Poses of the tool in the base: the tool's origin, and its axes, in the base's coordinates. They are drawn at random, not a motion.
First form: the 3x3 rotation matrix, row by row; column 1 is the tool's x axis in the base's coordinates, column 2 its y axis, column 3 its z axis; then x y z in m. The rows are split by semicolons.
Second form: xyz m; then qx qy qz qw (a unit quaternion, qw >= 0). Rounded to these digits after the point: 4 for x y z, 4 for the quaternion. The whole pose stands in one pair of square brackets.
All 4 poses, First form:
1: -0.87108 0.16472 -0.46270; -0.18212 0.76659 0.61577; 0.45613 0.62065 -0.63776; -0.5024 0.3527 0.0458
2: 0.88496 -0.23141 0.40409; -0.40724 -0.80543 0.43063; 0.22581 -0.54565 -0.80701; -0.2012 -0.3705 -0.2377
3: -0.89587 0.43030 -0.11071; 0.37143 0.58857 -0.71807; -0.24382 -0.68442 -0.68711; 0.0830 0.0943 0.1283
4: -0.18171 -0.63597 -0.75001; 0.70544 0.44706 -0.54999; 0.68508 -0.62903 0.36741; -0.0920 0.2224 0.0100
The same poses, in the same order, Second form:
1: [-0.5024 0.3527 0.0458 0.0048 -0.9049 -0.3416 0.2538]
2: [-0.2012 -0.3705 -0.2377 -0.9351 0.1707 -0.1684 0.2610]
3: [0.0830 0.0943 0.1283 0.2251 0.8904 -0.3938 0.0374]
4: [-0.0920 0.2224 0.0100 -0.0309 -0.5616 0.5249 0.6389]
